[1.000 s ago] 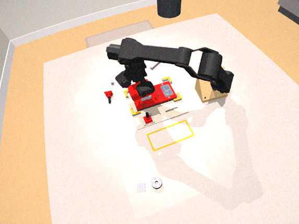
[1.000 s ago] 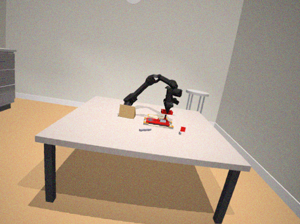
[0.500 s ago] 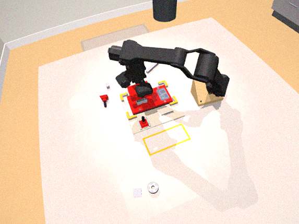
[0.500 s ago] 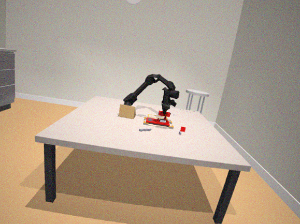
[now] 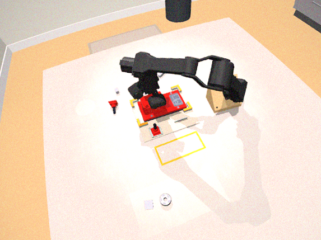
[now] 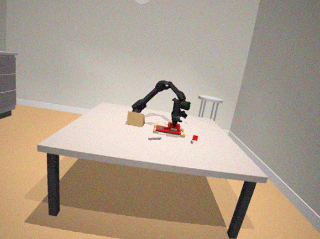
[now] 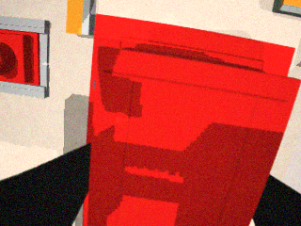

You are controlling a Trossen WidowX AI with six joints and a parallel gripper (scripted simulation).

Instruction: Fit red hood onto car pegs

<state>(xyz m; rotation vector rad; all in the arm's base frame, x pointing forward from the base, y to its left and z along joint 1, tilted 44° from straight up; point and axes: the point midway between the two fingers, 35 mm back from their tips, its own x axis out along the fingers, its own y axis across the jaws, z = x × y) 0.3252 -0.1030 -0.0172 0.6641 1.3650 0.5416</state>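
Right now the red hood is 1 cm above my gripper tip. Round my gripper tip: grey bar (14 cm behind, 21 cm to the right, 5 cm below).
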